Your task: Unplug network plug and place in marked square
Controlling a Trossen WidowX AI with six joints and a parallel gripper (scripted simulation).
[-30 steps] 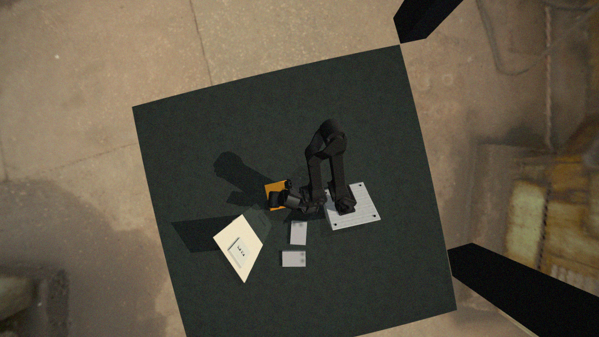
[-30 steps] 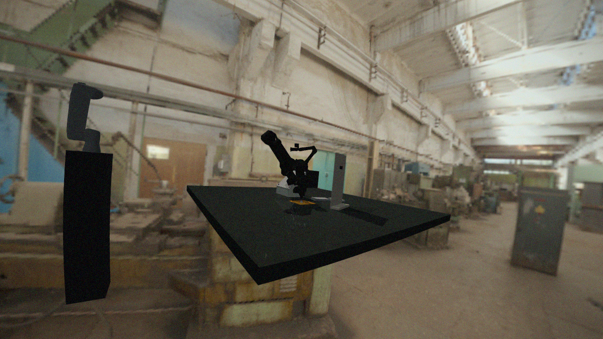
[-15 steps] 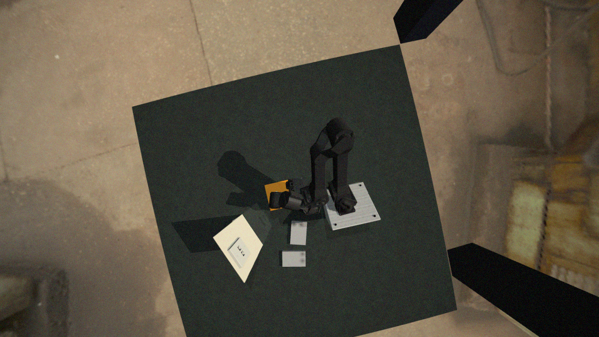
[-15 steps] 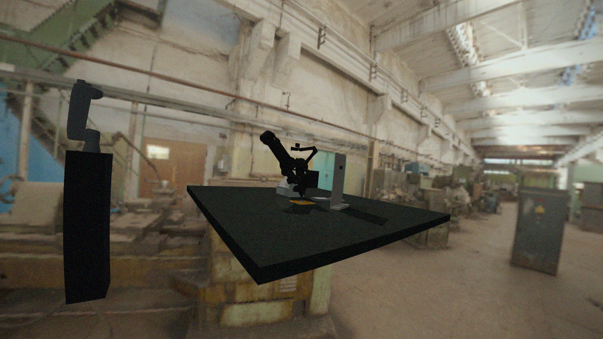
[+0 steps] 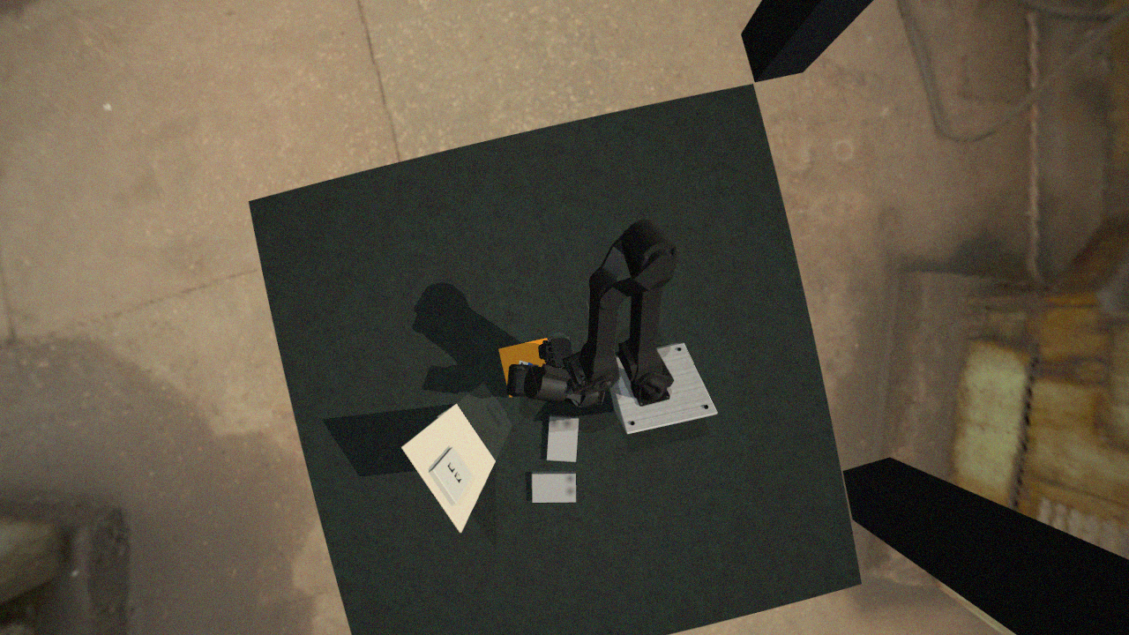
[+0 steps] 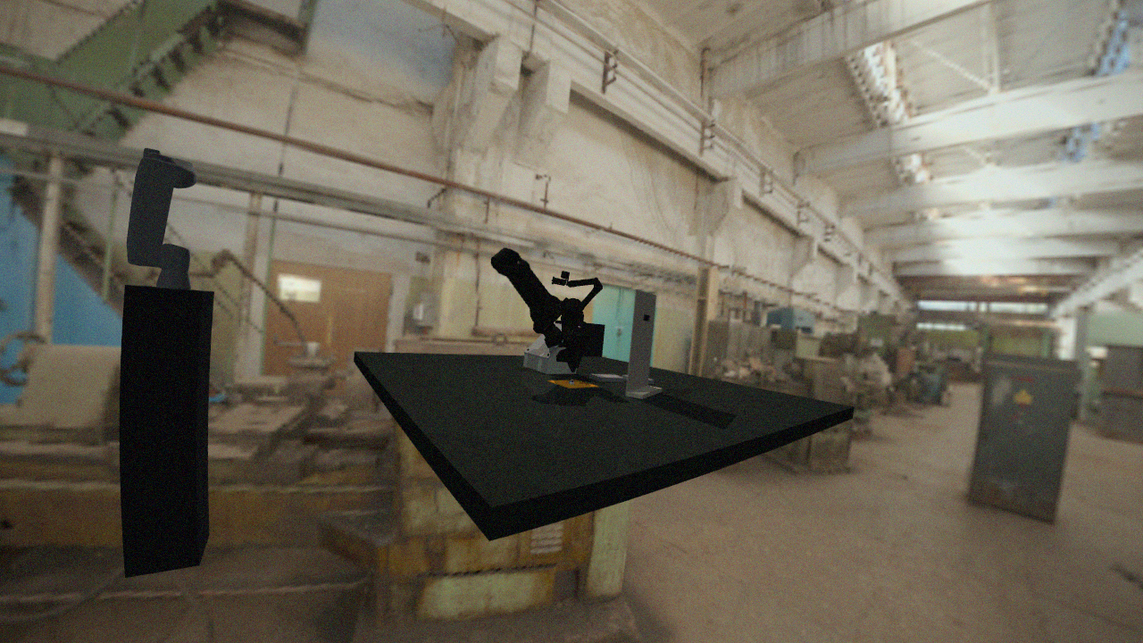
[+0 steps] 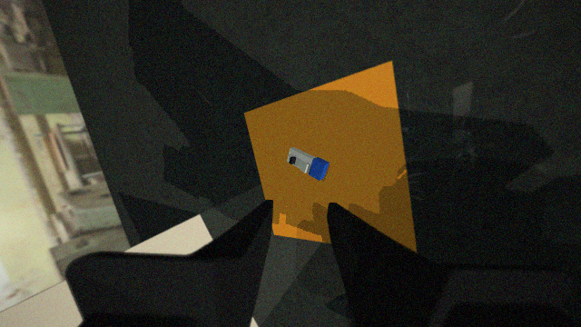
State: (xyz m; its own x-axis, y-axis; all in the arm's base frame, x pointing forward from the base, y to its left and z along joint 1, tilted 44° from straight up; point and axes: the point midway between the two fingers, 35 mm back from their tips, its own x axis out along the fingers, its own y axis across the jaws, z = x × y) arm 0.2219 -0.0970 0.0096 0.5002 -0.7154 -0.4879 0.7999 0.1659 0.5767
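Now: the network plug 10 mm ahead of my gripper tip, 20 mm to the right of it and 40 mm below it. From my gripper tip the other things lie so: upright panel: 180 mm ahead, 120 mm to the left, 100 mm above; then orange marked square: 10 mm ahead, 10 mm to the right, 40 mm below.
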